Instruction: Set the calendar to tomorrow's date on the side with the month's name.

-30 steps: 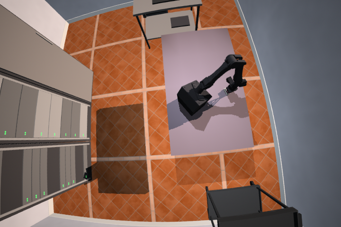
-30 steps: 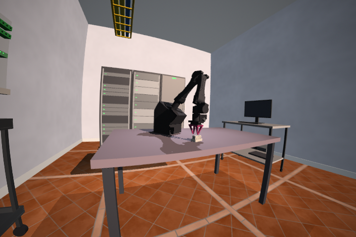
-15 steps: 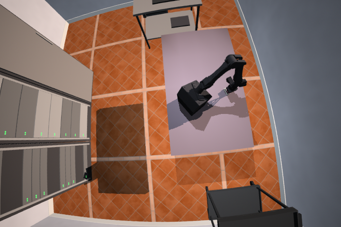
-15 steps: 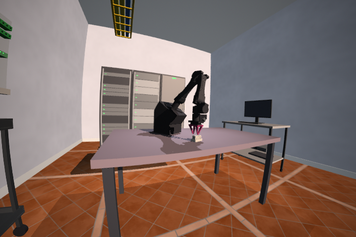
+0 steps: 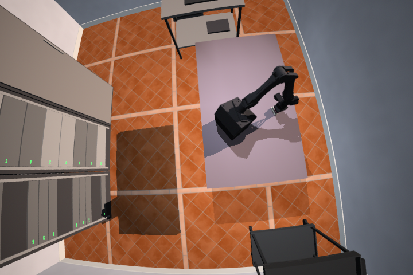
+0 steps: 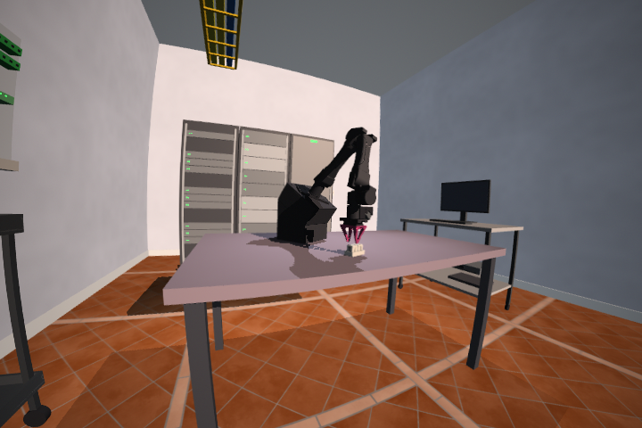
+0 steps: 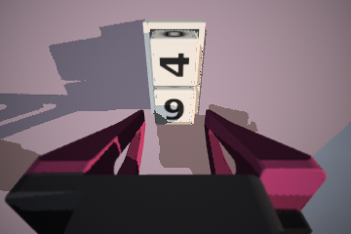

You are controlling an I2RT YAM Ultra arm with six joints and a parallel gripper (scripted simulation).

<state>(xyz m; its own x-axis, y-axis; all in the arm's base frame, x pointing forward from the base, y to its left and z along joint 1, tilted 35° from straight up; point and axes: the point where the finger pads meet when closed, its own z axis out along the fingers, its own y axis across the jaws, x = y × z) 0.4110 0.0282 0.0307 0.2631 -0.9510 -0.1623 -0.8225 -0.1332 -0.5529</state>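
Right now my hand is 30 mm above the cream digit cube. The rest, counted from my hand: cream tray 50 mm below, 20 mm to the left, 10 mm behind.
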